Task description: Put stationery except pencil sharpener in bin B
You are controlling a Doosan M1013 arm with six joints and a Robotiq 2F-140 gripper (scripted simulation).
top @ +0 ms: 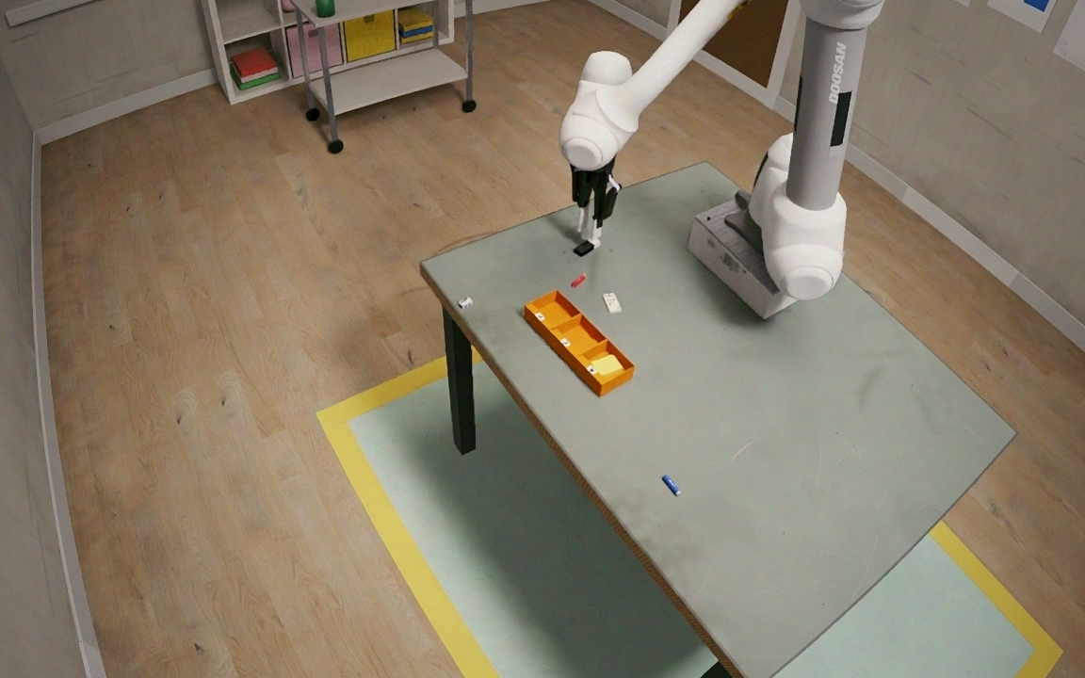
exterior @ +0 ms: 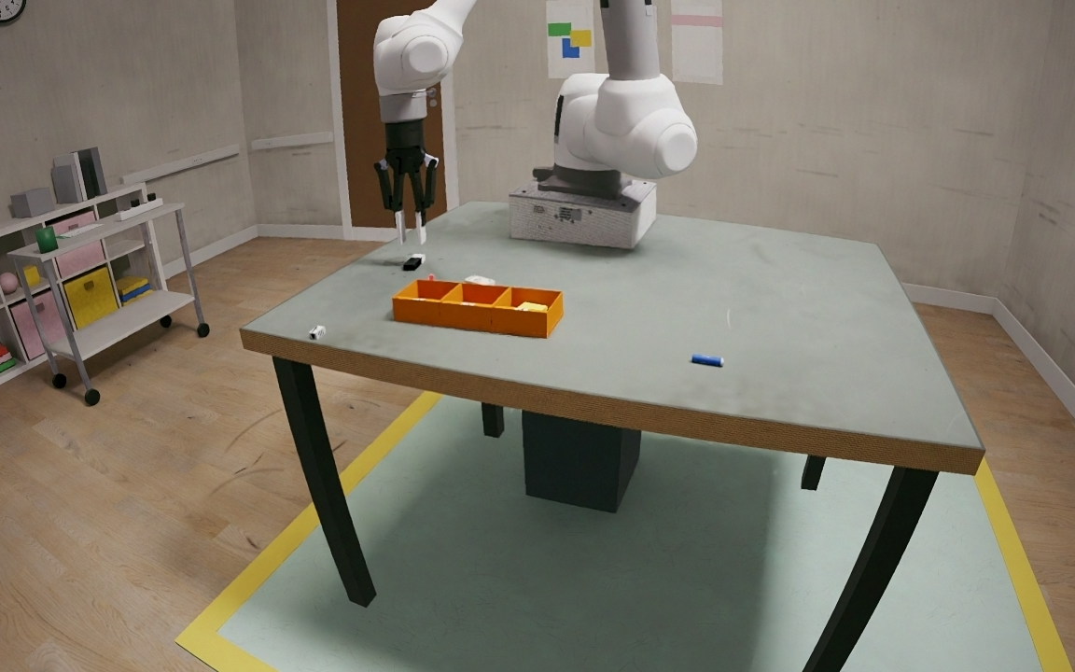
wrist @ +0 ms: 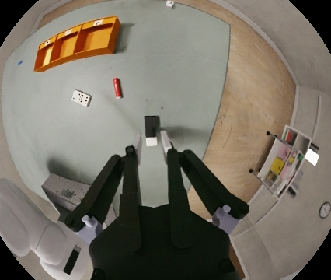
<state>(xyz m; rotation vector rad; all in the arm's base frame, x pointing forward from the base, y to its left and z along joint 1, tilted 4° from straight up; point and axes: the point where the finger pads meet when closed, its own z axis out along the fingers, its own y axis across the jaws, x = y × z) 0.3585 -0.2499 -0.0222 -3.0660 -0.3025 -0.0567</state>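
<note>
Right now my hand is 10 mm past the black piece and 70 mm above it. The rest, counted from my hand: orange bin 200 mm ahead, 240 mm to the left, 60 mm below; red piece 80 mm ahead, 80 mm to the left, 80 mm below; flat white piece 60 mm ahead, 180 mm to the left, 80 mm below.
</note>
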